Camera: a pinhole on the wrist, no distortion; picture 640 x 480 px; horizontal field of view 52.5 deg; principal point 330.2 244.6 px. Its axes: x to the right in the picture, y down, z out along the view. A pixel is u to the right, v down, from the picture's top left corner.
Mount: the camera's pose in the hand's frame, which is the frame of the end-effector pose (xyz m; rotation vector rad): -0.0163 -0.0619 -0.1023 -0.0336 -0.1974 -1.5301
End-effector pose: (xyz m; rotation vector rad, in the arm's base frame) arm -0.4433 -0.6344 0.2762 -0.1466 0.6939 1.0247
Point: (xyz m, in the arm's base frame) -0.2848 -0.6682 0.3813
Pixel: 611.6 253.2
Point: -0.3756 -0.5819 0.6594
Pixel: 267.9 111.2
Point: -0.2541 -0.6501 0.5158
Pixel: 520.3 173.8
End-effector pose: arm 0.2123 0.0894 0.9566 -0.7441 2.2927 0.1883
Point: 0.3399 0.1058 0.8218
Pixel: 398.4 370.5
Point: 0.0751 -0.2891 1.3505
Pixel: behind the camera
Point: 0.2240 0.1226 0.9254
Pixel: 63.7 387.1
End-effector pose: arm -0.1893 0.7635 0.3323 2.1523 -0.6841 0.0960
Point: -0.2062 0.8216 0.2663
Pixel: 447.3 42.6
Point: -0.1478 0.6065 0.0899
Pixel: 537.0 398.0
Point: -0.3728 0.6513 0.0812
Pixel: 366.5 38.7
